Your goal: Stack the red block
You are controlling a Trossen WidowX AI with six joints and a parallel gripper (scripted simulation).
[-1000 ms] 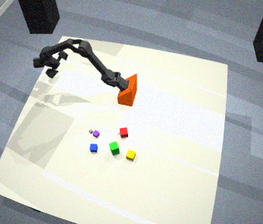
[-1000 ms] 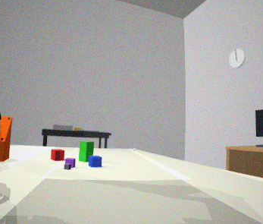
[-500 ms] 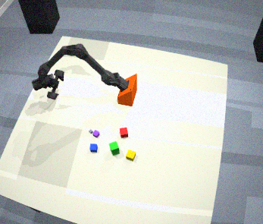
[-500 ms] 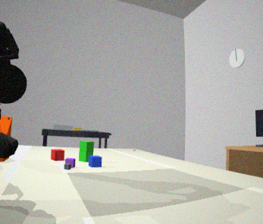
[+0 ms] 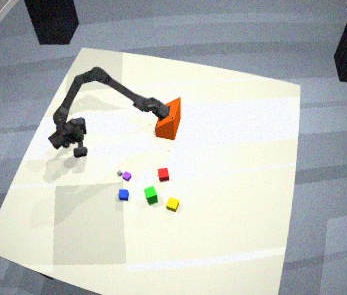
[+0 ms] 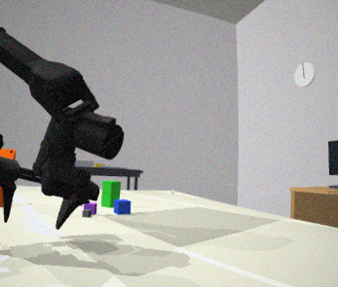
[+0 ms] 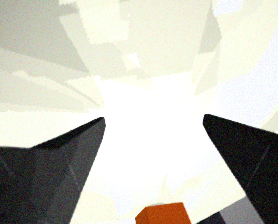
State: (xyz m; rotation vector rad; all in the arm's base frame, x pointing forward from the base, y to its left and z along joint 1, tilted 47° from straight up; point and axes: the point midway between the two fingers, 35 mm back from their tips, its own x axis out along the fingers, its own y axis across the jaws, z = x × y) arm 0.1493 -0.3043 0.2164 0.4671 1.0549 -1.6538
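My gripper tip is now 120 mm short of the red block and 390 mm to the right of it. Round my gripper tip: yellow block: 260 mm ahead, 450 mm to the left.
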